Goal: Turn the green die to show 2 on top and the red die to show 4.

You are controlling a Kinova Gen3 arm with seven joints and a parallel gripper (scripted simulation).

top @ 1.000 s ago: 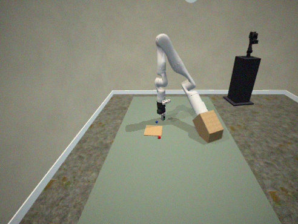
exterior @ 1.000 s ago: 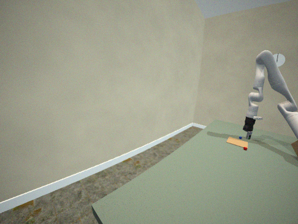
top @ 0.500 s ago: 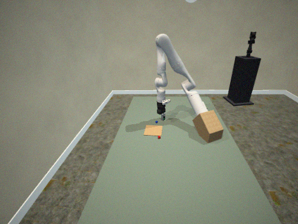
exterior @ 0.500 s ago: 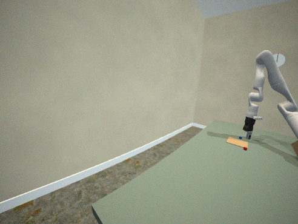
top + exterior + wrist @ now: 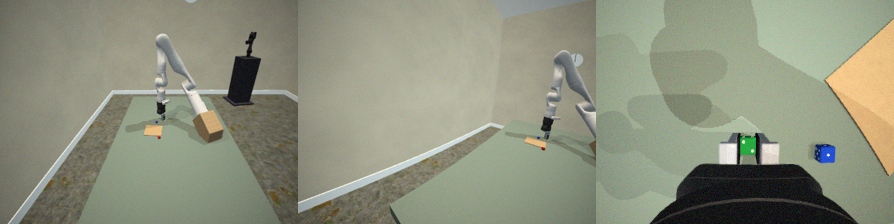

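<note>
Now: the green die 10 mm below my hand. Also, from my hand: red die 260 mm to the left, 80 mm ahead, 10 mm below; tan mat 150 mm to the left, 110 mm ahead, 20 mm below; blue die 70 mm ahead, 40 mm to the left, 10 mm below.
</note>
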